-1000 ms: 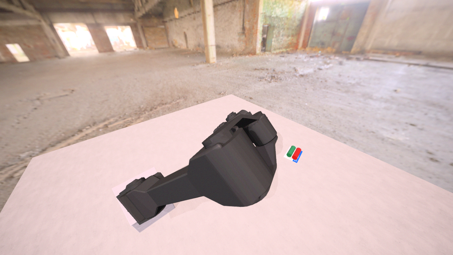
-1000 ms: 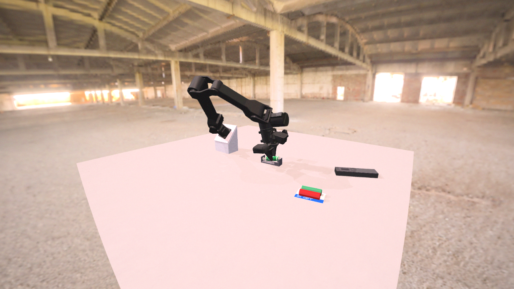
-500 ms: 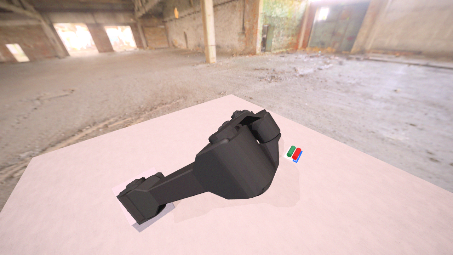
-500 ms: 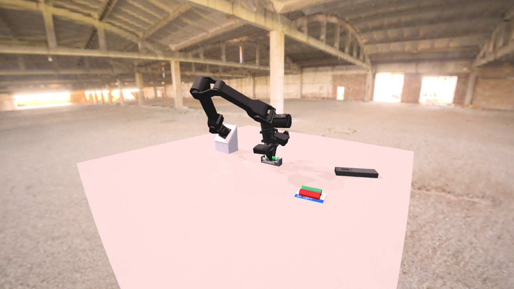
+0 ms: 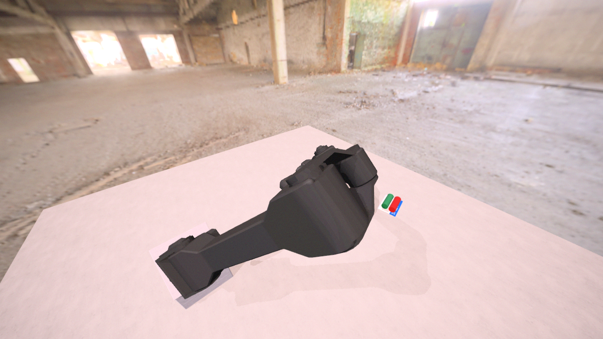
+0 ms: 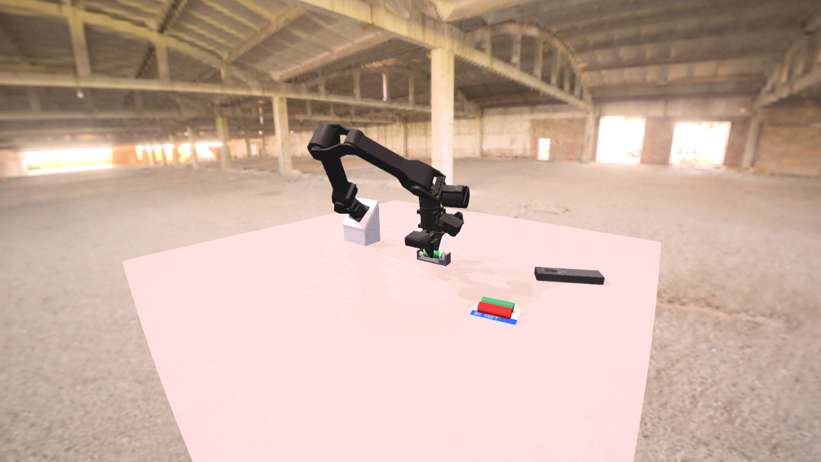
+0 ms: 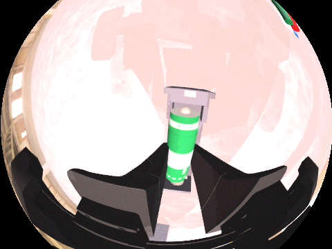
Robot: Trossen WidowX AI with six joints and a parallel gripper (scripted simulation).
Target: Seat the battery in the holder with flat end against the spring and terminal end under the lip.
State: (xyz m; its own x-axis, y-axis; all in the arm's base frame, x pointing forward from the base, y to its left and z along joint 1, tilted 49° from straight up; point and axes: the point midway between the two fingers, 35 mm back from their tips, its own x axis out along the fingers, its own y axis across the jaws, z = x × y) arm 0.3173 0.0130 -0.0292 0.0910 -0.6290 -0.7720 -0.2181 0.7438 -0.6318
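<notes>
The battery is 1 cm above my gripper tip. Round my gripper tip: flat black box 33 cm ahead, 14 cm to the left; then white card 28 cm ahead, 13 cm to the right.
</notes>
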